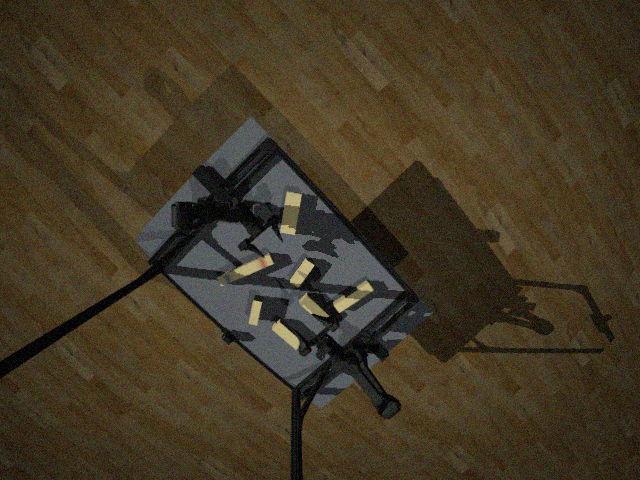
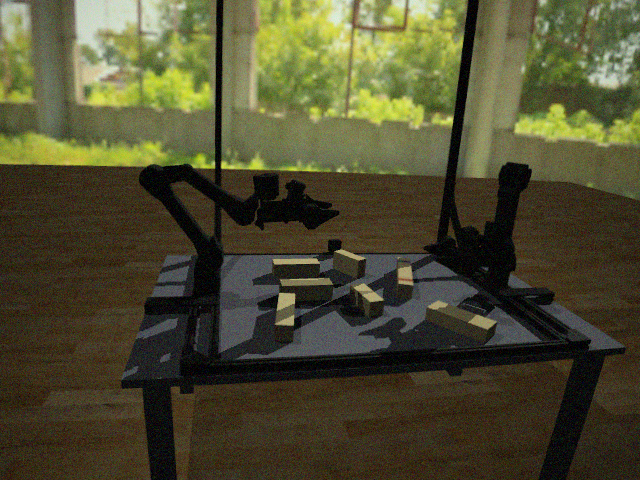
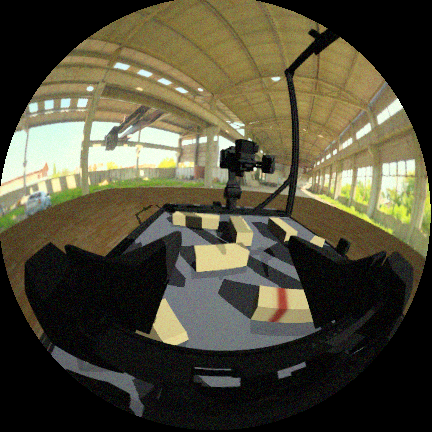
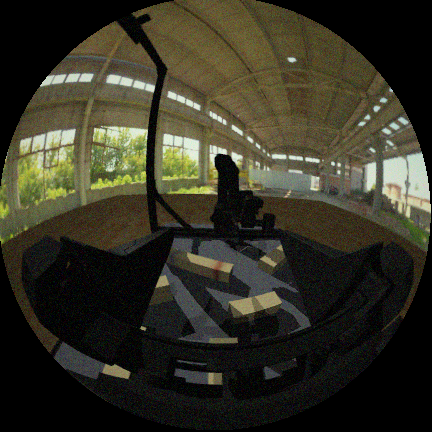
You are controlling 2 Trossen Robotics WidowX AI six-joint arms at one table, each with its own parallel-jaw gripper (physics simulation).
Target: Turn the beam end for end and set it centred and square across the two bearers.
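Pixels of known places: left gripper, fingertip midpoint: (image 1: 273,250) (image 2: 429,253) (image 3: 237,239) (image 4: 252,228); right gripper, fingertip midpoint: (image 1: 303,322) (image 2: 335,208) (image 3: 256,156) (image 4: 228,234); left arm's base at its link origin: (image 2: 496,284) (image 4: 218,230); right arm's base at its link origin: (image 1: 354,348) (image 2: 206,291) (image 3: 230,208).
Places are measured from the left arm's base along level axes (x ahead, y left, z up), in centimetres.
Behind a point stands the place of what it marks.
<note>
The beam (image 1: 245,269) {x 29.1, y -7.3, z 2.5 cm} (image 2: 405,285) {x 33.7, y 3.8, z 2.2 cm} (image 3: 296,299) {x 31.1, y -2.2, z 2.5 cm} (image 4: 200,265) {x 32.5, y -5.6, z 2.2 cm} is a pale wooden bar with a red band near one end; it lies on the table, clear of the other blocks. Six plain pale blocks lie apart, among them a short middle one (image 1: 302,272) {x 46.9, y 9.2, z 2.5 cm} (image 2: 368,300) {x 48.3, y 13.7, z 2.3 cm} (image 3: 221,257) {x 45.0, y 8.7, z 1.6 cm} (image 4: 255,306) {x 48.3, y 8.4, z 2.5 cm} and a short one (image 1: 255,312) {x 45.2, y -17.6, z 4.4 cm} (image 2: 349,263) {x 45.9, y -15.2, z 2.2 cm} (image 4: 162,291) {x 45.0, y -13.8, z 2.3 cm}. I cannot tell which two are the bearers. My left gripper (image 1: 262,242) (image 3: 237,239) {x 30.4, y 9.6, z 14.2 cm} is open and empty near the beam's banded end. My right gripper (image 1: 320,338) (image 2: 334,208) {x 56.0, y 0.0, z 24.3 cm} is open and empty, high above the table.
Other plain blocks are a long one (image 1: 291,212) {x 25.4, y 23.5, z 1.9 cm} (image 2: 461,321) {x 27.1, y 26.3, z 1.5 cm}, one (image 1: 353,296) {x 70.5, y 17.5, z 2.5 cm} (image 2: 285,316) {x 71.9, y 21.8, z 2.5 cm}, one (image 1: 313,304) {x 60.6, y 2.6, z 2.8 cm} (image 2: 306,290) {x 63.5, y 3.6, z 1.2 cm} and one (image 1: 285,334) {x 62.2, y -16.3, z 2.8 cm} (image 2: 296,267) {x 63.8, y -13.7, z 1.6 cm}. A black frame (image 2: 330,361) {x 64.1, y 38.0, z -0.3 cm} edges the grey table (image 2: 602,341) {x -10.7, y 35.3, z -1.9 cm}. Dark posts (image 1: 296,439) {x 88.0, y -35.1, z 32.4 cm} (image 2: 218,103) {x 88.8, y -34.1, z 50.6 cm} rise beside it.
</note>
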